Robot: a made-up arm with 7 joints. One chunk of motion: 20 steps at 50 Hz.
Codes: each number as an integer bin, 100 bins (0 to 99) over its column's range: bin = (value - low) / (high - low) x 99, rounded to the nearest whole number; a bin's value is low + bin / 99 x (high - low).
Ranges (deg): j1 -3..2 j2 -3..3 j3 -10..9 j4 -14..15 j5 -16..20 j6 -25..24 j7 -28..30
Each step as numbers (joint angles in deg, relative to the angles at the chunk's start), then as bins.
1 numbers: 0.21 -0.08 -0.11 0.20 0.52 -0.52 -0.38
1 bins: 64 48 52 48 45 49 47
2 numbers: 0.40 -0.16 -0.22 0.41 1.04 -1.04 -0.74
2 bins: 67 47 51 49 47 48 47
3 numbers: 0.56 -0.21 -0.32 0.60 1.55 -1.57 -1.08
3 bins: 70 46 50 50 48 47 46
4 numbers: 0.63 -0.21 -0.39 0.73 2.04 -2.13 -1.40
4 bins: 72 46 50 50 50 46 45
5 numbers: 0.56 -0.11 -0.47 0.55 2.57 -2.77 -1.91
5 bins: 70 48 50 50 51 45 45
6 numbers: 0.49 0.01 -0.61 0.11 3.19 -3.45 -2.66
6 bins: 69 50 49 48 53 44 43
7 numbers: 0.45 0.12 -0.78 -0.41 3.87 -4.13 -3.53
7 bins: 68 51 48 46 55 42 42
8 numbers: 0.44 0.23 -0.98 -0.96 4.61 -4.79 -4.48
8 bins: 68 53 47 45 57 41 40
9 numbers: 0.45 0.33 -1.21 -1.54 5.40 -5.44 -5.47
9 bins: 68 55 46 43 59 40 38
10 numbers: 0.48 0.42 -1.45 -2.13 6.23 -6.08 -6.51
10 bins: 69 56 45 41 61 38 37
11 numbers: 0.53 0.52 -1.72 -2.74 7.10 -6.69 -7.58
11 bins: 70 58 43 38 64 37 35
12 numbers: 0.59 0.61 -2.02 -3.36 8.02 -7.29 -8.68
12 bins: 71 60 42 36 66 36 33
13 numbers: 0.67 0.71 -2.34 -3.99 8.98 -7.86 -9.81
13 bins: 73 61 40 34 69 35 31
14 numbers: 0.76 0.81 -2.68 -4.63 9.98 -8.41 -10.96
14 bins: 74 63 38 32 71 34 29
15 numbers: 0.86 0.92 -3.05 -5.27 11.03 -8.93 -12.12
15 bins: 76 65 36 30 74 32 27
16 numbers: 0.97 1.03 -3.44 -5.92 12.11 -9.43 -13.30
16 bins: 79 66 34 28 77 31 25
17 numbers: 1.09 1.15 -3.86 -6.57 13.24 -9.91 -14.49
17 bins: 81 68 32 25 80 30 23
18 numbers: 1.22 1.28 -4.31 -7.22 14.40 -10.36 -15.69
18 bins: 84 71 30 23 84 30 21
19 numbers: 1.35 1.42 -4.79 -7.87 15.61 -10.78 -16.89
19 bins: 86 73 27 21 87 29 19
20 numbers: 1.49 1.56 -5.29 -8.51 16.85 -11.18 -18.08
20 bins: 89 75 25 19 90 28 17
